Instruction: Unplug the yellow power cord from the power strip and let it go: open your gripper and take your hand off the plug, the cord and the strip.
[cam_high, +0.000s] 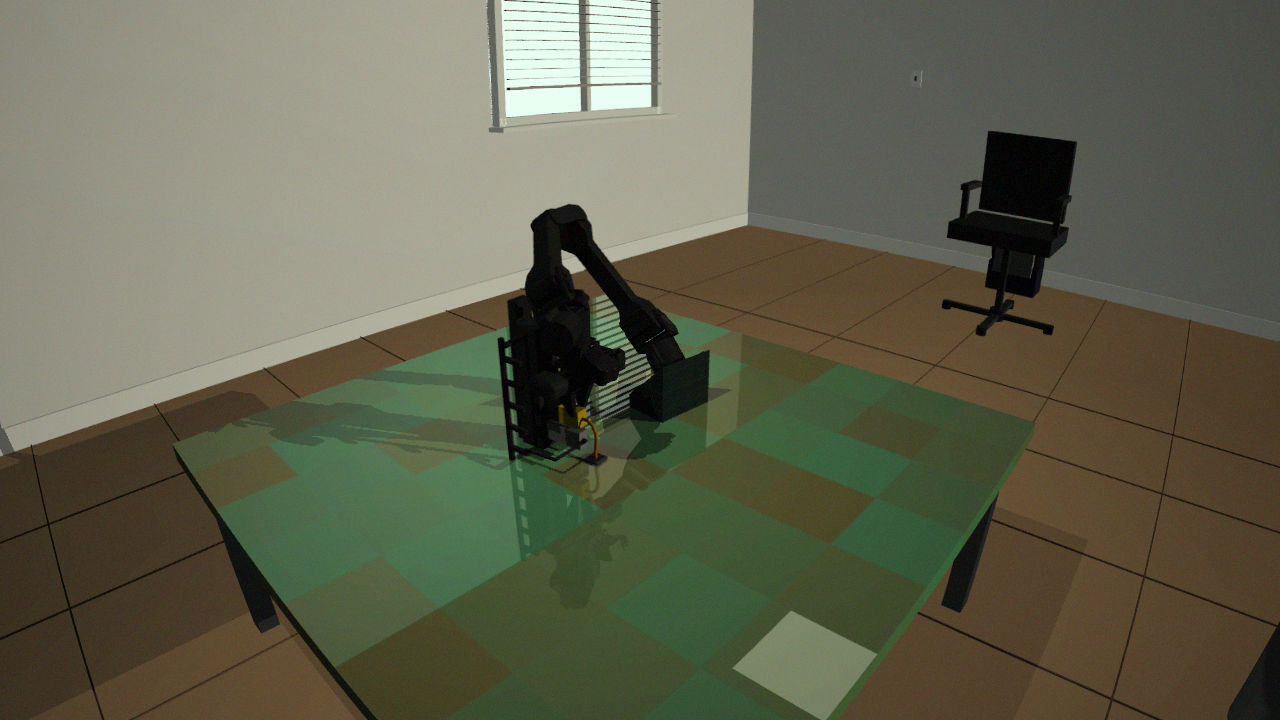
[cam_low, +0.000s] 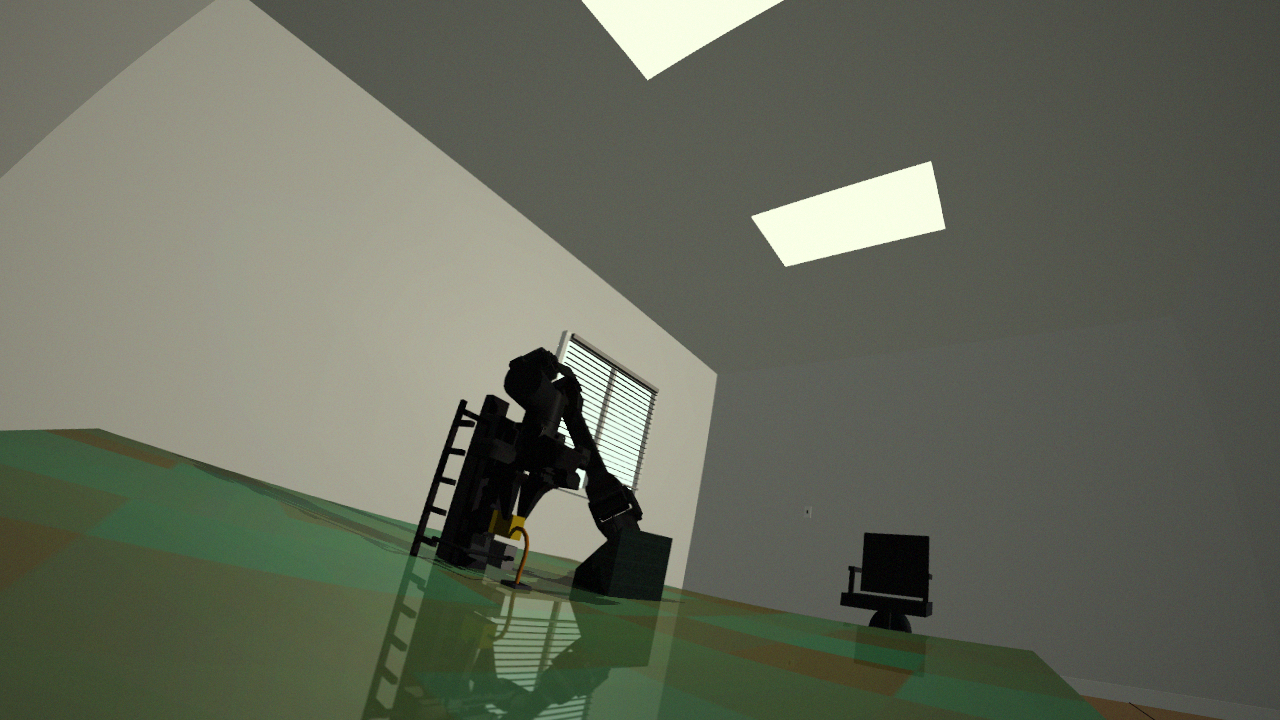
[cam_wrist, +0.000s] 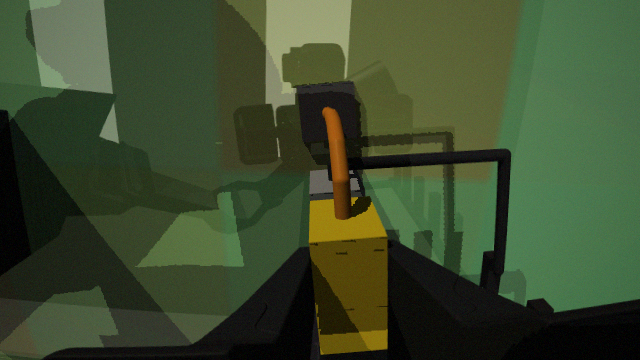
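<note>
Now: the yellow plug 10 mm ahead of my gripper tip and 30 mm to the right of it.
</note>
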